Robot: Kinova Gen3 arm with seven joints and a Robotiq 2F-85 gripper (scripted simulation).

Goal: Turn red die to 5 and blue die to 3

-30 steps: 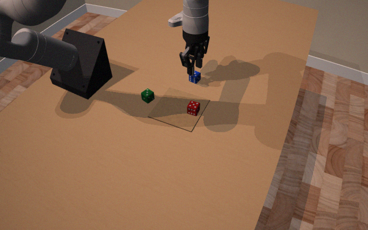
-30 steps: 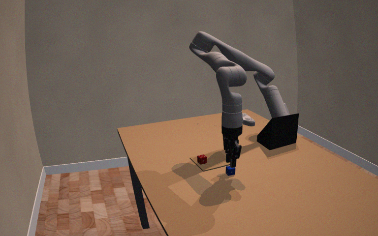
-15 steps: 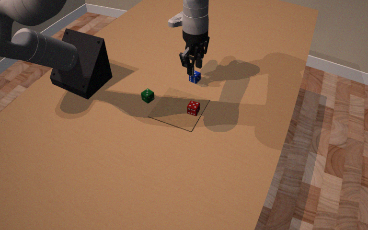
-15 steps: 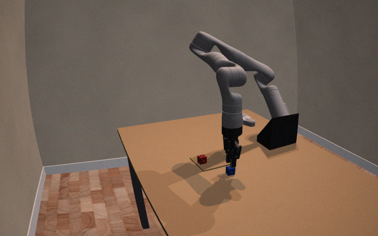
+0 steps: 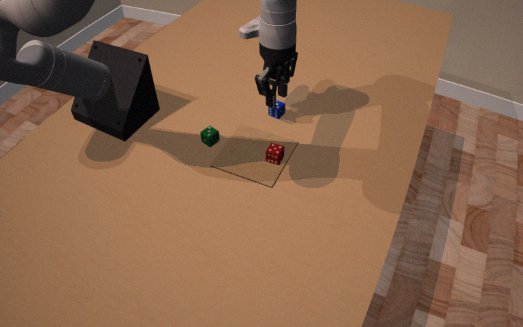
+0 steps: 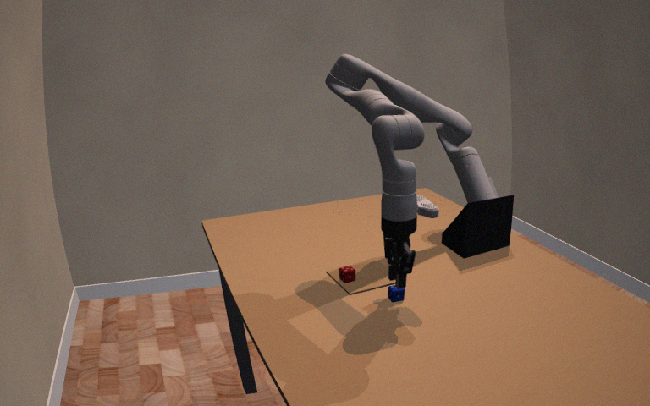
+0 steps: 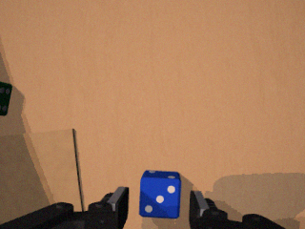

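My gripper is now 4 cm above the blue die. From my hand the other things lie so: thin tan mat: 4 cm ahead, 14 cm to the right, 5 cm below; then red die: 8 cm ahead, 13 cm to the right, 4 cm below; then green die: 7 cm behind, 16 cm to the right, 4 cm below.
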